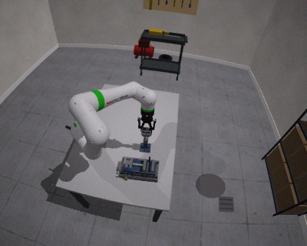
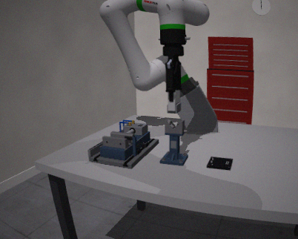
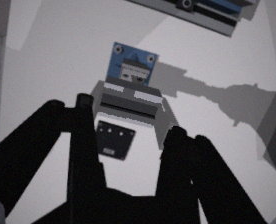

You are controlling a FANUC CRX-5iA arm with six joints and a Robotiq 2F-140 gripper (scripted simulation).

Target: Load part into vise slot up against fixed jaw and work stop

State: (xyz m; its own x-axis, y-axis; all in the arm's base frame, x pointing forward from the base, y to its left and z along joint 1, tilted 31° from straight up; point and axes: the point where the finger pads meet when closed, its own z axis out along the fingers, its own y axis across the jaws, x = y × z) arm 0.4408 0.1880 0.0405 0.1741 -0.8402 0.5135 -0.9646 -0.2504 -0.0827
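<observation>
The air cylinder rod is 220 mm to the right of my hand and 160 mm below it. Also, from my hand: part: 20 mm below; then blue work stop: 170 mm below, 130 mm to the right, 70 mm ahead; then black infeed plate: 230 mm below, 180 mm to the left, 40 mm behind.
</observation>
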